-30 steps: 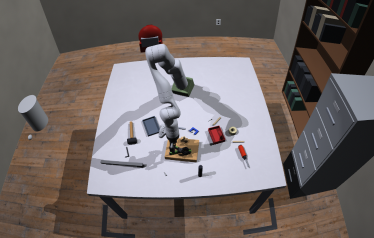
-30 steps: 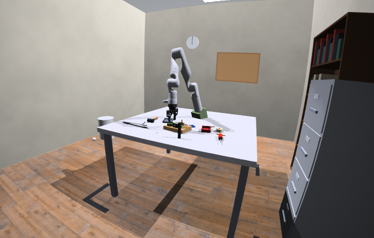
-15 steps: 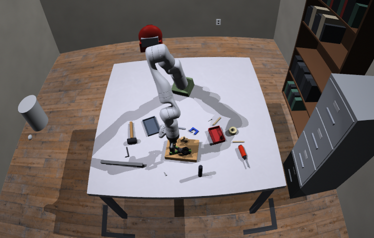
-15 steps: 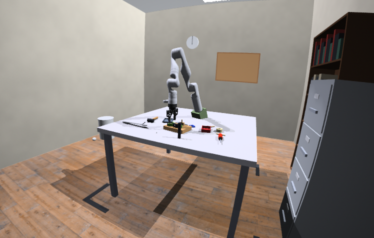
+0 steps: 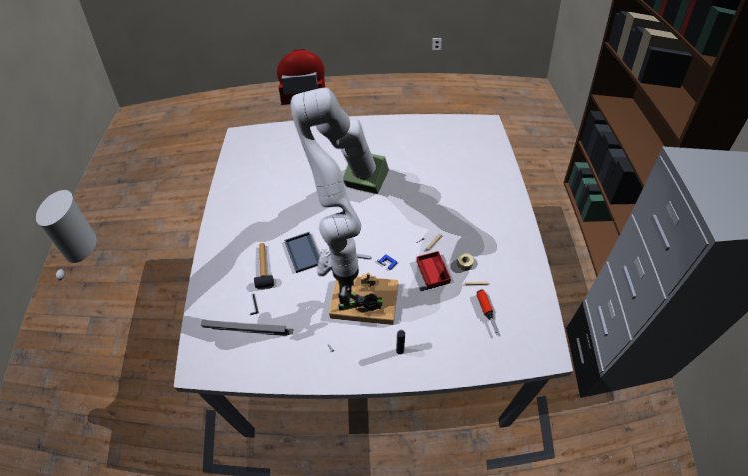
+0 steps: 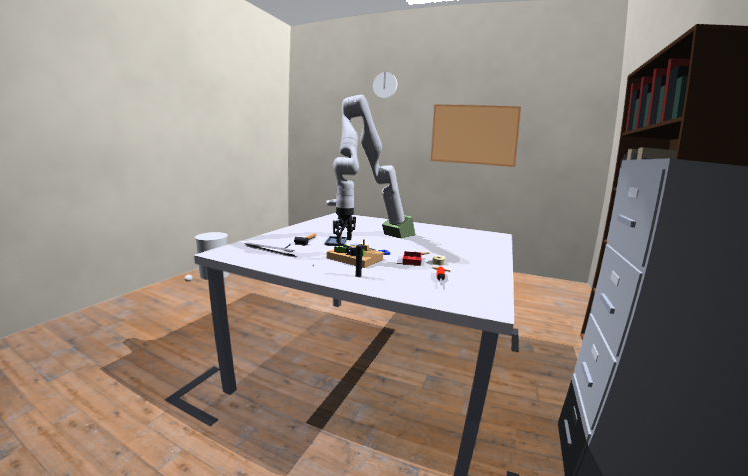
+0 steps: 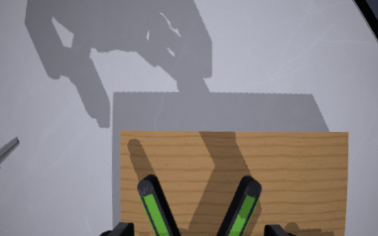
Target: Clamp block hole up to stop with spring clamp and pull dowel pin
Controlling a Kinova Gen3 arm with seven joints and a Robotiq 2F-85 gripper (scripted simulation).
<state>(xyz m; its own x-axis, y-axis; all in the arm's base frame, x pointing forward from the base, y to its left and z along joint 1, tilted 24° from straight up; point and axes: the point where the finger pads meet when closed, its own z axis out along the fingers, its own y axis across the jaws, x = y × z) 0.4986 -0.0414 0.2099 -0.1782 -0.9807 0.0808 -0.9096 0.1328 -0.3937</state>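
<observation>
My hand is 2 cm past the wooden bench board, 5 cm to the right of it and 6 cm above it. The rest, counted from my hand: round dowel pin (7 cm behind, 6 cm to the left, 3 cm below); then grey t-shaped tool (21 cm behind, 8 cm below); then wooden block (7 cm behind, 6 cm to the left, 5 cm below).
</observation>
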